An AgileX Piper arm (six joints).
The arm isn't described. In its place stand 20 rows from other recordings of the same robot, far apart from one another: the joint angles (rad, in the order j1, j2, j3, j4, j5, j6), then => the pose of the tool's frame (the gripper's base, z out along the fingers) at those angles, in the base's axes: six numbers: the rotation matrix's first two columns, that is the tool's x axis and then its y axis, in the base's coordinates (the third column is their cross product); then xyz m.
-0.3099, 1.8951, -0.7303, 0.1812, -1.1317, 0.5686 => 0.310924 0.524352 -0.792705 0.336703 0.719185 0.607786 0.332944 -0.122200 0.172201
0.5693, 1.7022, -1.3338, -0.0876, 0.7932, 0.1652 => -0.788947 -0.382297 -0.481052 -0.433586 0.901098 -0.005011 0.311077 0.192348 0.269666
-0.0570, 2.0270, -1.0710, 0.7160, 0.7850, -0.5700 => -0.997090 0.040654 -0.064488 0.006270 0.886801 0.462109 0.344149 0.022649 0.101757
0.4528, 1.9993, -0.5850, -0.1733, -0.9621, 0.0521 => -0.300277 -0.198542 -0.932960 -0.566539 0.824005 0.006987 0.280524 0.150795 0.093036
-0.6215, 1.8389, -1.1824, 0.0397, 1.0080, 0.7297 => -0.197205 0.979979 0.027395 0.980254 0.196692 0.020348 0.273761 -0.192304 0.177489
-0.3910, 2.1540, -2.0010, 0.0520, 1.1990, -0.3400 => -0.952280 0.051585 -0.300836 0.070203 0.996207 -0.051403 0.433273 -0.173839 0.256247
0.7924, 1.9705, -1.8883, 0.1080, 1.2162, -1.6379 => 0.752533 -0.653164 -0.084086 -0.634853 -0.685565 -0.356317 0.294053 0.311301 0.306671
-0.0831, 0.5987, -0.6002, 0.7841, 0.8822, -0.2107 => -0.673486 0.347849 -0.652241 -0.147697 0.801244 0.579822 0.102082 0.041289 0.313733
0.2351, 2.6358, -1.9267, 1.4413, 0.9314, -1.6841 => -0.436086 -0.305184 -0.846576 -0.870652 0.380991 0.311144 0.489804 0.191783 0.058531
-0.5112, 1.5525, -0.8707, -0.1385, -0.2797, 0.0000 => -0.330543 0.033270 -0.943204 0.417090 0.901641 -0.114363 0.298112 -0.163245 0.255425
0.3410, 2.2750, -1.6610, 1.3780, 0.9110, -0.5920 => -0.971011 0.071697 -0.228031 -0.169776 0.464682 0.869050 0.430046 0.227487 0.166207
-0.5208, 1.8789, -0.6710, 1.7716, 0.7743, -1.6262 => -0.675927 0.572596 -0.463958 0.158890 0.727969 0.666944 0.283489 -0.090736 0.111125
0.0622, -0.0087, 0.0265, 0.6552, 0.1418, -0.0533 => -0.118828 0.553787 -0.824136 -0.097931 0.819433 0.564747 0.055875 0.011331 0.194553
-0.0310, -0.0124, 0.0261, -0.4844, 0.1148, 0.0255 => -0.062401 -0.438174 -0.896721 0.063223 0.894933 -0.441700 0.056256 -0.006601 0.195890
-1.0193, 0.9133, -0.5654, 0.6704, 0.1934, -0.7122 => -0.250152 0.310154 -0.917185 0.776610 0.629981 0.001222 0.108115 -0.155010 0.290478
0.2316, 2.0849, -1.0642, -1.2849, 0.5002, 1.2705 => -0.861008 -0.182125 -0.474865 0.024506 0.917744 -0.396415 0.376536 0.045778 0.089958
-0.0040, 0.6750, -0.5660, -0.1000, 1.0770, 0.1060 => -0.885601 0.061763 -0.460323 0.096041 0.994050 -0.051395 0.096179 -0.008384 0.265484
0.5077, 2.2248, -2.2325, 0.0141, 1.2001, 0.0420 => -0.803100 -0.392916 -0.447938 -0.453968 0.890411 0.032873 0.428351 0.239679 0.287978
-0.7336, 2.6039, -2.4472, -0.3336, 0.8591, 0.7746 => -0.095440 0.769990 -0.630878 0.954945 0.249740 0.160345 0.407357 -0.397580 0.169904
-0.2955, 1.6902, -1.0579, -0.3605, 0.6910, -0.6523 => -0.820643 -0.569722 -0.044296 -0.504113 0.758278 -0.413381 0.309372 -0.115561 0.204813
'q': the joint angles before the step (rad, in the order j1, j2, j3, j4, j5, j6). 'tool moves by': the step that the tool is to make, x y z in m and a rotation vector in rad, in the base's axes. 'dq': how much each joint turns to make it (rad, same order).
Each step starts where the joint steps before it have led.
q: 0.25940, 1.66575, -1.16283, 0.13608, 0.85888, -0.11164
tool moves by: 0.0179, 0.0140, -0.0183, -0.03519, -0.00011, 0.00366
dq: 0.03626, 0.09391, -0.04967, -0.05262, -0.03930, 0.05351
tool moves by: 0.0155, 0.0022, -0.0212, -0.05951, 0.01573, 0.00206
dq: 0.00616, 0.08675, -0.03795, -0.07012, -0.01758, 0.03743
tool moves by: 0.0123, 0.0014, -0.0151, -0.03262, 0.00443, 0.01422
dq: -0.00004, 0.06450, -0.03426, -0.03556, -0.01630, 0.00371
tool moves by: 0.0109, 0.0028, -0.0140, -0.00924, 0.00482, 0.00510
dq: -0.00007, 0.05909, -0.03377, -0.00895, -0.01797, -0.00007
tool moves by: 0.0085, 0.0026, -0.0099, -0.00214, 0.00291, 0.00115
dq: 0.00010, 0.04470, -0.03084, -0.00165, -0.01045, 0.00012
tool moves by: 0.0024, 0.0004, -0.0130, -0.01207, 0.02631, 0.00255
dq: -0.00014, 0.03649, -0.00661, -0.00445, -0.00117, -0.00017
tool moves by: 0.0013, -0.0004, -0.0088, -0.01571, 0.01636, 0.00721
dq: 0.00002, 0.02396, -0.00346, -0.01246, -0.00022, 0.00004
